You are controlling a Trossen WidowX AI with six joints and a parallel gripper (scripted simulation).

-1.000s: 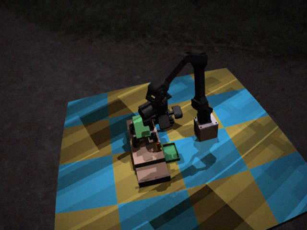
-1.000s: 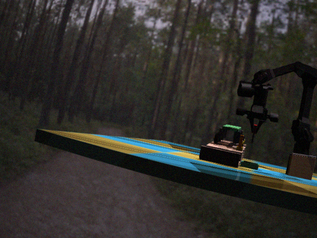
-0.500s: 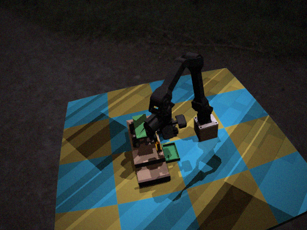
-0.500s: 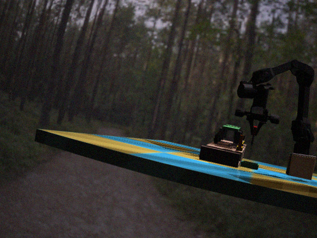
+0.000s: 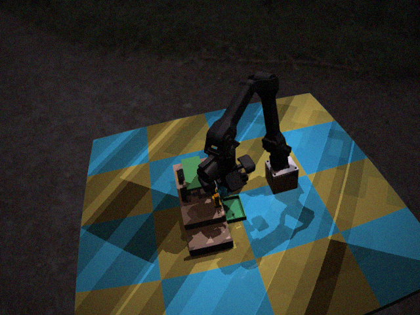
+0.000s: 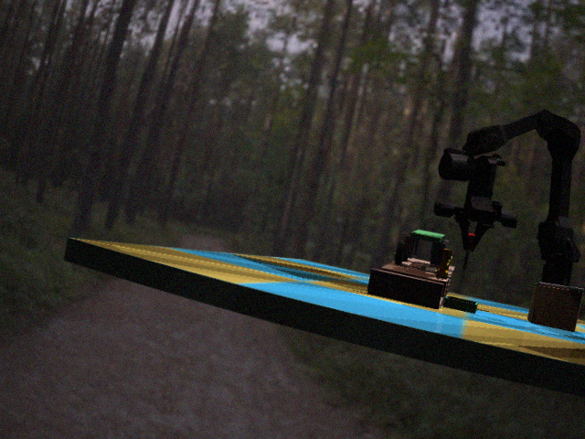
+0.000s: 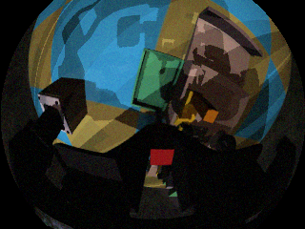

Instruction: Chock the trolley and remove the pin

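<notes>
The red-headed stop pin lies right at my gripper tip. Round my gripper tip: yellow chock: 5 cm ahead, 5 cm below; then green tray: 1 cm behind, 14 cm below; then trolley: 11 cm ahead, 9 cm to the right, 2 cm below.
</notes>
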